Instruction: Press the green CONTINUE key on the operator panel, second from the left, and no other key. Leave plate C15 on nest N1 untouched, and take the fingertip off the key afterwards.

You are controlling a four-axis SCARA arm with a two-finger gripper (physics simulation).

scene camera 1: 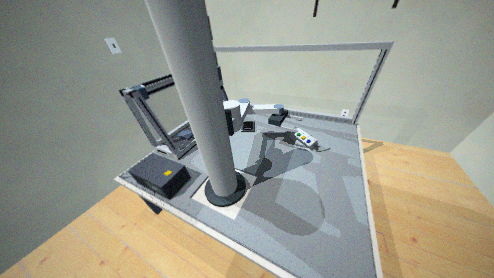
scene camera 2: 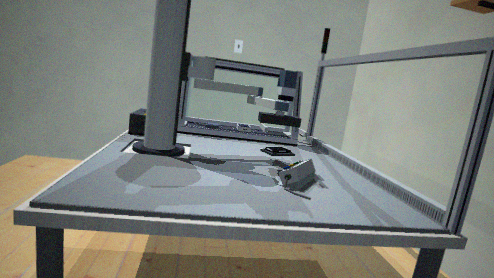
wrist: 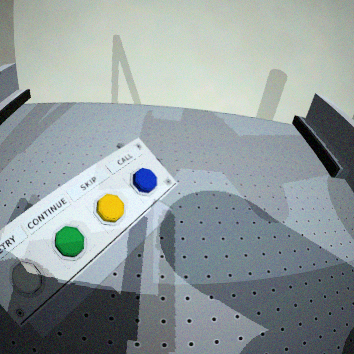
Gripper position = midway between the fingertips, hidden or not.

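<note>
A green CONTINUE key (wrist: 69, 241) shares the scene with a RETRY key (wrist: 27, 278), while the gripper (wrist: 162, 80) holds nothing.
</note>
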